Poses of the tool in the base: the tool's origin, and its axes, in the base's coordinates. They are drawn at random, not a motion.
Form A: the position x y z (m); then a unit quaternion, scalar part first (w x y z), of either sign.
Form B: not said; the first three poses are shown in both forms.
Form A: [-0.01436 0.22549 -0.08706 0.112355 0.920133 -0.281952 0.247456]
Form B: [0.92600 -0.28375 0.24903 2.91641 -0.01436 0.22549 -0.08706]
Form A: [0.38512 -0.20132 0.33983 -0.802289 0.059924 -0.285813 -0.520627]
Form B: [-0.10039 0.47880 0.87217 1.27935 0.38512 -0.20132 0.33983]
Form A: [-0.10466 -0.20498 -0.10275 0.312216 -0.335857 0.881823 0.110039]
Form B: [-0.35353 0.92822 0.11583 2.50654 -0.10466 -0.20498 -0.10275]
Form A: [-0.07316 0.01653 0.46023 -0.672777 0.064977 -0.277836 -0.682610]
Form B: [-0.08783 0.37553 0.92264 1.66568 -0.07316 0.01653 0.46023]
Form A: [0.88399 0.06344 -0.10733 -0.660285 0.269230 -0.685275 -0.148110]
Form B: [-0.35849 0.91247 0.19721 1.69920 0.88399 0.06344 -0.10733]
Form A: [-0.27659 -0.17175 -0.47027 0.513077 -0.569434 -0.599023 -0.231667]
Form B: [-0.66341 -0.69788 -0.26990 2.06406 -0.27659 -0.17175 -0.47027]
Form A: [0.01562 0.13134 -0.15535 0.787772 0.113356 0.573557 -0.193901]
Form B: [0.18403 0.93115 -0.31479 1.32723 0.01562 0.13134 -0.15535]
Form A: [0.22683 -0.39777 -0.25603 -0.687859 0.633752 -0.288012 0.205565]
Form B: [-0.87312 0.39680 -0.28321 1.62452 0.22683 -0.39777 -0.25603]
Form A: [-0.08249 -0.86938 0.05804 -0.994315 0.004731 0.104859 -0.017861]
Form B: [-0.04443 -0.98483 0.16775 0.21335 -0.08249 -0.86938 0.05804]
